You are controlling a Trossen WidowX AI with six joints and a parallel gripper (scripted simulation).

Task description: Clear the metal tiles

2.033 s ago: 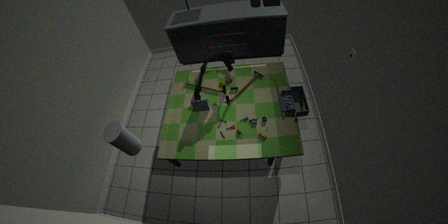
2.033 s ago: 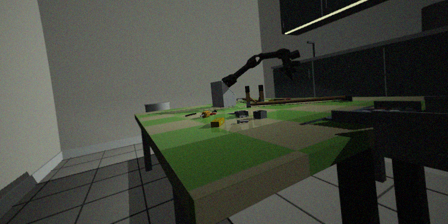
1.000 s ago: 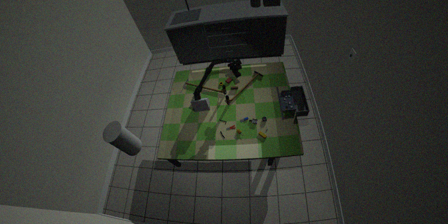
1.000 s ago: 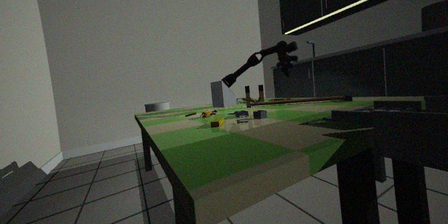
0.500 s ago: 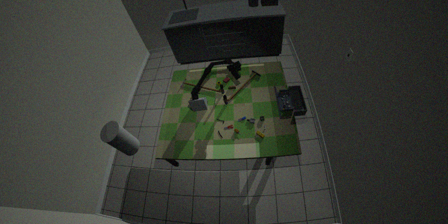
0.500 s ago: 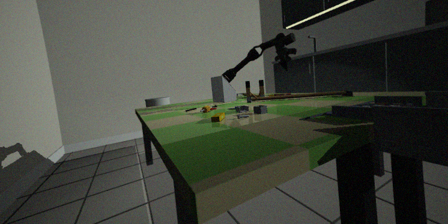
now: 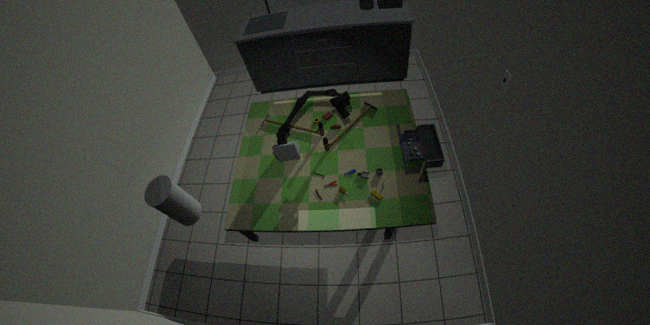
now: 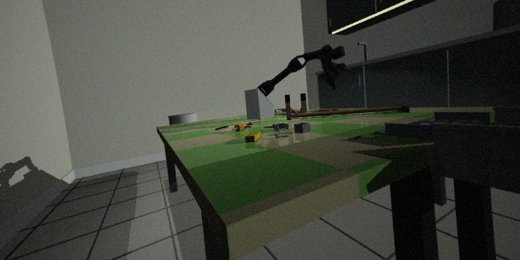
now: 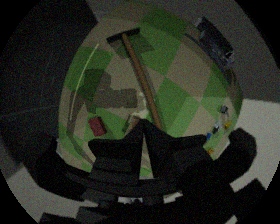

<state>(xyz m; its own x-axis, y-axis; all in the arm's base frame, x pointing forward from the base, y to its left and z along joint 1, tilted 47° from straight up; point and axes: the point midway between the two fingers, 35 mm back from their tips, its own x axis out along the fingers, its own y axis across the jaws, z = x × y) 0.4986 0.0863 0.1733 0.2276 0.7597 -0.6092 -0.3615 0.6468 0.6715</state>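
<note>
Right now my gripper tip is 40 mm short of the long scraper, 20 mm to the left of it and 90 mm above it. The rest, counted from my gripper tip: yellow ring: 230 mm behind, 110 mm to the left, 140 mm below; blue piece: 20 mm behind, 450 mm to the right, 140 mm below; red block: 130 mm behind, 140 mm to the left, 140 mm below.
</note>
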